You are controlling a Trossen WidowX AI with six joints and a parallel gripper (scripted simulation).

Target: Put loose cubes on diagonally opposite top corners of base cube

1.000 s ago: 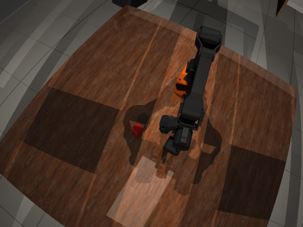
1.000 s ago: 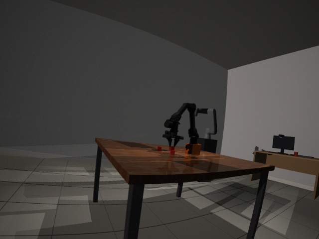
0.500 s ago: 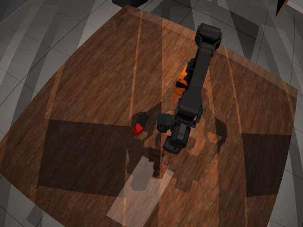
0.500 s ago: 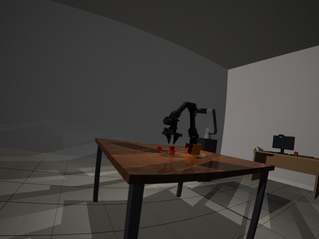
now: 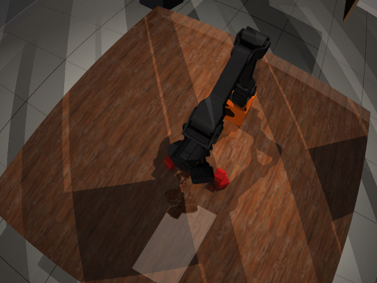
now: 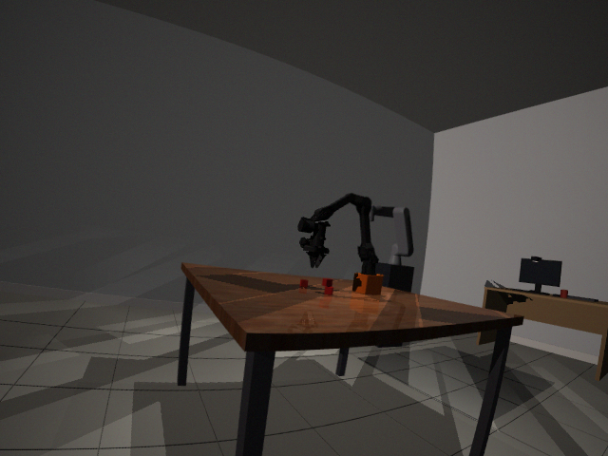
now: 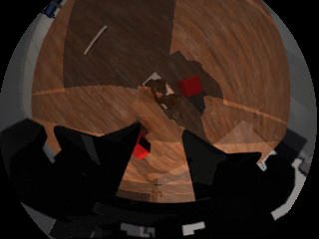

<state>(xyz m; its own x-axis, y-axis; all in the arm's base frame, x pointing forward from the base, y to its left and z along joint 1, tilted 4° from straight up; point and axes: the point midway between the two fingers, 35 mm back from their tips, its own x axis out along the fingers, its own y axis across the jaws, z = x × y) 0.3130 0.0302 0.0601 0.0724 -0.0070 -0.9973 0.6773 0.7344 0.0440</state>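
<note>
Now: gripper tip 40 mm past the red cube, 80 mm to the right of it and 50 mm above it.
</note>
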